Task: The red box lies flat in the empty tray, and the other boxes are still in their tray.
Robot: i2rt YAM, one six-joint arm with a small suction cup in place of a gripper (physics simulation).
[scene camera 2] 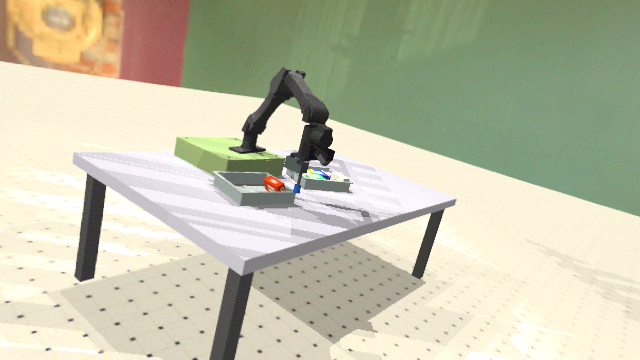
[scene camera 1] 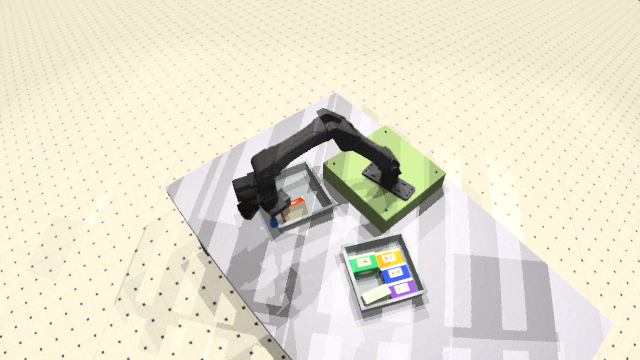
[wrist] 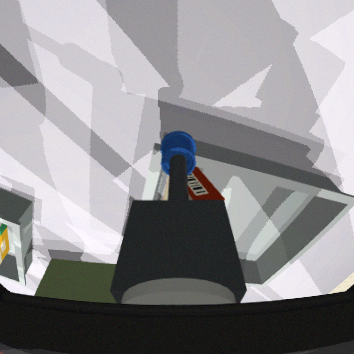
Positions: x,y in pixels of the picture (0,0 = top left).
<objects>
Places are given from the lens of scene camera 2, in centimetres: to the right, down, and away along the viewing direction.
grey tray (scene camera 2: pixel 245 188): -29, 3, 163
grey tray (scene camera 2: pixel 307 183): -5, 2, 182
</objects>
